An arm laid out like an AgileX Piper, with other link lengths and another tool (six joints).
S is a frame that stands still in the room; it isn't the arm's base.
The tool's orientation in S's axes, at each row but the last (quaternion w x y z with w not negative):
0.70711, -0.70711, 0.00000, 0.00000
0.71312, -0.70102, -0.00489, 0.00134
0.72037, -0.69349, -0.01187, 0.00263
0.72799, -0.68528, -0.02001, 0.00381
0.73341, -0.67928, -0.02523, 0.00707
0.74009, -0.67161, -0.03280, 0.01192
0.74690, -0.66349, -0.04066, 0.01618
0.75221, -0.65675, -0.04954, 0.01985
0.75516, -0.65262, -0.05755, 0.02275
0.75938, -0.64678, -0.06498, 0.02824
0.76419, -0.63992, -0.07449, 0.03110
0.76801, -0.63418, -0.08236, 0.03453
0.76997, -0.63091, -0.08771, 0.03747
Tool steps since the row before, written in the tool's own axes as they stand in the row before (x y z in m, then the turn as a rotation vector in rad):
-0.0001, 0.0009, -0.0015, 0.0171, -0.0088, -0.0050
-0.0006, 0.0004, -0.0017, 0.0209, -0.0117, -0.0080
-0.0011, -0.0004, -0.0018, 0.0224, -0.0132, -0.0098
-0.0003, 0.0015, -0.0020, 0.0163, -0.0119, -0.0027
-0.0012, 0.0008, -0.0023, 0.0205, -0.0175, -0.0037
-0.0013, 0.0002, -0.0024, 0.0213, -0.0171, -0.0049
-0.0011, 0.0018, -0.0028, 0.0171, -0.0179, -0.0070
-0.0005, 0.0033, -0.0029, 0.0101, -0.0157, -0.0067
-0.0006, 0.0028, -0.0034, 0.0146, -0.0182, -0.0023
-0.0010, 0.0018, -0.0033, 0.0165, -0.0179, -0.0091
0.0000, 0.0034, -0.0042, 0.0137, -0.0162, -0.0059
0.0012, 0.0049, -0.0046, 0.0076, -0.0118, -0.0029
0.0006, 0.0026, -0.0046, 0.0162, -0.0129, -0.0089
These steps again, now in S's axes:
-0.0001, -0.0015, -0.0009, 0.0171, -0.0050, 0.0088
-0.0006, -0.0017, -0.0004, 0.0209, -0.0080, 0.0117
-0.0011, -0.0018, 0.0003, 0.0224, -0.0098, 0.0131
-0.0002, -0.0019, -0.0016, 0.0161, -0.0029, 0.0121
-0.0011, -0.0023, -0.0010, 0.0202, -0.0041, 0.0177
-0.0011, -0.0024, -0.0005, 0.0211, -0.0052, 0.0172
-0.0008, -0.0026, -0.0022, 0.0171, -0.0077, 0.0176
-0.0001, -0.0025, -0.0037, 0.0102, -0.0078, 0.0151
-0.0001, -0.0030, -0.0033, 0.0140, -0.0033, 0.0185
-0.0005, -0.0031, -0.0023, 0.0168, -0.0097, 0.0173
0.0008, -0.0035, -0.0041, 0.0137, -0.0067, 0.0159
0.0022, -0.0033, -0.0055, 0.0074, -0.0039, 0.0117
0.0016, -0.0038, -0.0034, 0.0168, -0.0085, 0.0124

